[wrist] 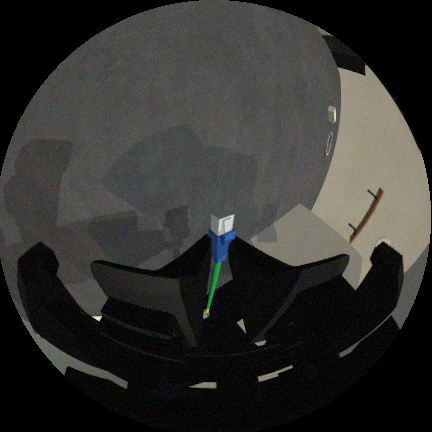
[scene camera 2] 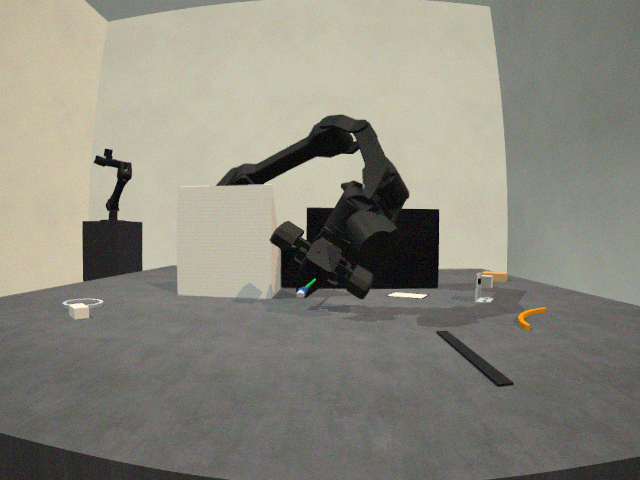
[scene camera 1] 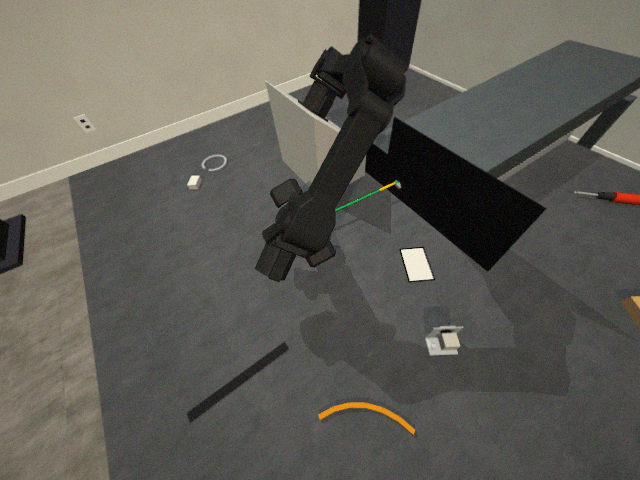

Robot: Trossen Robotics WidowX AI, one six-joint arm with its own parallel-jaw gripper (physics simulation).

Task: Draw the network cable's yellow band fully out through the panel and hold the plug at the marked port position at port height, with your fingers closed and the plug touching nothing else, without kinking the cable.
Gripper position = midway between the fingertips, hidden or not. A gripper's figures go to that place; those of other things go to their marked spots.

Labels:
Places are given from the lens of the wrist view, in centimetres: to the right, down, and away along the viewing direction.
gripper (wrist: 218, 239): 0, 2, 10
network plug (wrist: 220, 232): 0, 1, 8

